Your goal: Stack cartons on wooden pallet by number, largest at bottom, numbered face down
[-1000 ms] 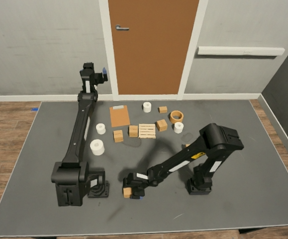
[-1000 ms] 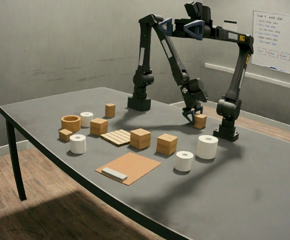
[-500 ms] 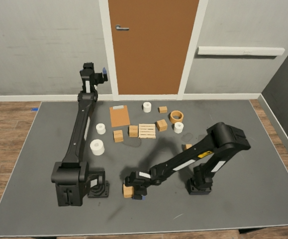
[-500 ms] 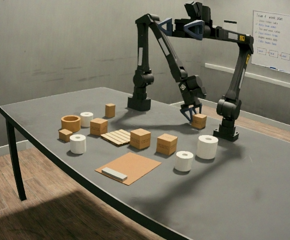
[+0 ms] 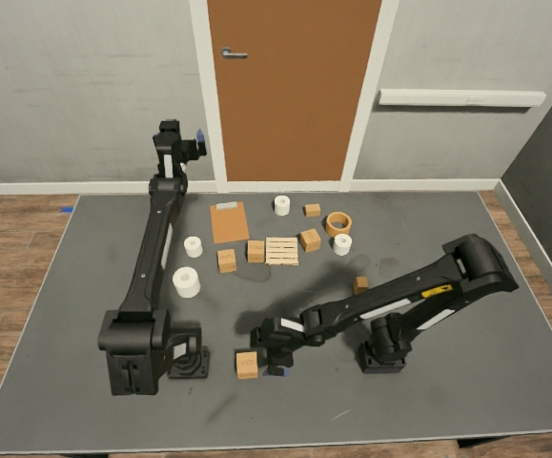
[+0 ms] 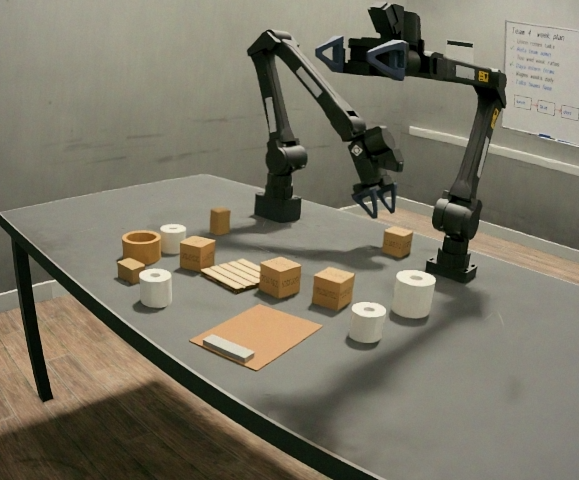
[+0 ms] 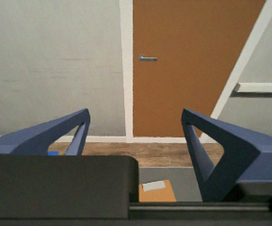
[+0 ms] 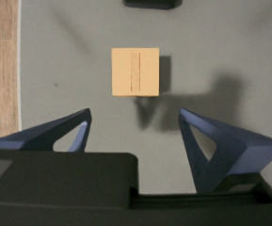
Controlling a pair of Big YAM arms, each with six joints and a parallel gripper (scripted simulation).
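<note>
Now: the orange ring 54 cm ahead of my right hand, 30 cm to the right of it and 7 cm below it. Round my right hand: roll 28 cm ahead, 27 cm to the left, 6 cm below.
</note>
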